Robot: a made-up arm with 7 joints. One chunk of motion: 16 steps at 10 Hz.
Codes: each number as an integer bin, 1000 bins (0 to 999) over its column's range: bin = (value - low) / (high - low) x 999, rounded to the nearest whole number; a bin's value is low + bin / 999 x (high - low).
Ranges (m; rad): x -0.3..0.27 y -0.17..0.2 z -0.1..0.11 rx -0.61..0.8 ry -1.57..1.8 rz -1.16..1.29
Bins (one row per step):
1: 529 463 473 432 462 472
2: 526 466 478 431 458 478
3: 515 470 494 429 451 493
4: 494 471 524 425 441 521
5: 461 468 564 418 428 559
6: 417 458 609 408 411 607
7: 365 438 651 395 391 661
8: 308 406 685 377 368 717
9: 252 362 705 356 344 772
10: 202 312 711 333 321 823
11: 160 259 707 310 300 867
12: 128 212 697 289 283 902
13: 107 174 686 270 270 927
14: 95 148 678 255 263 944
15: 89 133 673 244 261 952
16: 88 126 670 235 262 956
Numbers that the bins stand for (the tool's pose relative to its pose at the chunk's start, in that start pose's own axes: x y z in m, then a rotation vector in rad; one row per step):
1: 0.0018 0.0015 -0.0006 -0.0003 -0.0115 -0.0024
2: 0.0001 0.0026 0.0005 -0.0017 -0.0250 0.0123
3: -0.0062 0.0041 0.0038 -0.0045 -0.0486 0.0491
4: -0.0181 0.0044 0.0102 -0.0102 -0.0823 0.1177
5: -0.0370 0.0033 0.0186 -0.0200 -0.1262 0.2109
6: -0.0621 -0.0004 0.0280 -0.0341 -0.1835 0.3286
7: -0.0917 -0.0078 0.0368 -0.0525 -0.2510 0.4611
8: -0.1243 -0.0196 0.0440 -0.0779 -0.3286 0.5984
9: -0.1562 -0.0359 0.0482 -0.1075 -0.4096 0.7333
10: -0.1847 -0.0544 0.0495 -0.1400 -0.4871 0.8584
11: -0.2087 -0.0741 0.0486 -0.1725 -0.5580 0.9663
12: -0.2270 -0.0915 0.0465 -0.2021 -0.6153 1.0521
13: -0.2389 -0.1056 0.0442 -0.2289 -0.6592 1.1134
14: -0.2458 -0.1152 0.0425 -0.2501 -0.6828 1.1551
15: -0.2492 -0.1207 0.0415 -0.2656 -0.6895 1.1747
16: -0.2498 -0.1233 0.0408 -0.2783 -0.6862 1.1845

